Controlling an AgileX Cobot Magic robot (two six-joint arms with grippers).
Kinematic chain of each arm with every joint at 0, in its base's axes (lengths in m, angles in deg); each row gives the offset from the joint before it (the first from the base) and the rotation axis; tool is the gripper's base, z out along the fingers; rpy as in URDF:
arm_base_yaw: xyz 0 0 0.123 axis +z
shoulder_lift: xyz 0 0 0 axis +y
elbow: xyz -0.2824 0 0.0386 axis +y
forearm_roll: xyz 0.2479 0 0.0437 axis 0.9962 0 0.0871
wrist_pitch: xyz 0 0 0 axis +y
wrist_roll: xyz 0.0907 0 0.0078 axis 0.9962 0 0.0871
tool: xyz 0 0 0 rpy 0 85 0
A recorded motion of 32 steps. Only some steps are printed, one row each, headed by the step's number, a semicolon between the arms.
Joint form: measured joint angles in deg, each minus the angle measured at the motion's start. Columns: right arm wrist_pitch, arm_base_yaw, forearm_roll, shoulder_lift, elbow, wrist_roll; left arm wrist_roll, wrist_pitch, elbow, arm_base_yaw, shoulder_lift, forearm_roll.
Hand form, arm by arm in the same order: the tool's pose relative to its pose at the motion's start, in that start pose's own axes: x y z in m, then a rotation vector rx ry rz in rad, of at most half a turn. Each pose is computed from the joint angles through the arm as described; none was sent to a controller.
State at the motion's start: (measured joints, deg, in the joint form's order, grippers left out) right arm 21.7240 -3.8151 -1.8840 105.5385 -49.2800 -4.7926; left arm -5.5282 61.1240 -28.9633 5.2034 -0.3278 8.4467
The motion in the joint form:
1: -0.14 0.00 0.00 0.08 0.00 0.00; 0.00 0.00 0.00 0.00 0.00 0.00
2: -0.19 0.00 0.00 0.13 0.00 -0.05; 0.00 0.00 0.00 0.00 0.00 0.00
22: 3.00 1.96 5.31 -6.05 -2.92 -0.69; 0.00 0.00 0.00 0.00 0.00 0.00
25: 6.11 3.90 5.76 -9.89 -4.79 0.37; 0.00 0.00 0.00 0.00 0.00 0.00
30: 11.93 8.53 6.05 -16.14 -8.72 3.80; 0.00 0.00 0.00 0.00 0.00 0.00
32: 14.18 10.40 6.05 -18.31 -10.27 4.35; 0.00 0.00 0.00 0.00 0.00 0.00
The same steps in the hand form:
1: -0.0001 0.0000 0.0004 0.0000 -0.0010 0.0000; 0.0000 0.0000 0.0000 0.0000 0.0000 0.0000
2: -0.0001 0.0000 0.0007 0.0000 -0.0011 -0.0009; 0.0000 0.0000 0.0000 0.0000 0.0000 0.0000
22: -0.0205 0.0116 -0.0394 -0.0406 -0.1080 0.0399; 0.0000 0.0000 0.0000 0.0000 0.0000 0.0000
25: -0.0286 0.0218 -0.0661 -0.0584 -0.1538 0.0317; 0.0000 0.0000 0.0000 0.0000 0.0000 0.0000
30: -0.0385 0.0460 -0.1153 -0.1036 -0.2281 0.0166; 0.0000 0.0000 0.0000 0.0000 0.0000 0.0000
32: -0.0399 0.0555 -0.1339 -0.1211 -0.2529 -0.0055; 0.0000 0.0000 0.0000 0.0000 0.0000 0.0000

